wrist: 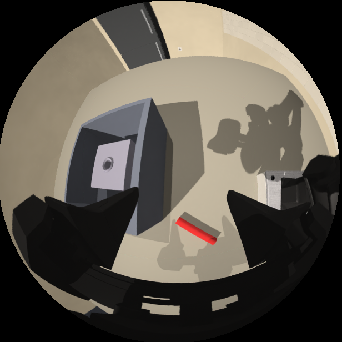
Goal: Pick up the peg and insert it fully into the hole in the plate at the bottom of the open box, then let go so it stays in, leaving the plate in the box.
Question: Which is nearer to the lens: the grey box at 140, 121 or the pale plate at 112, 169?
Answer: The grey box.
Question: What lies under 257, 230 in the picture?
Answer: My gripper.
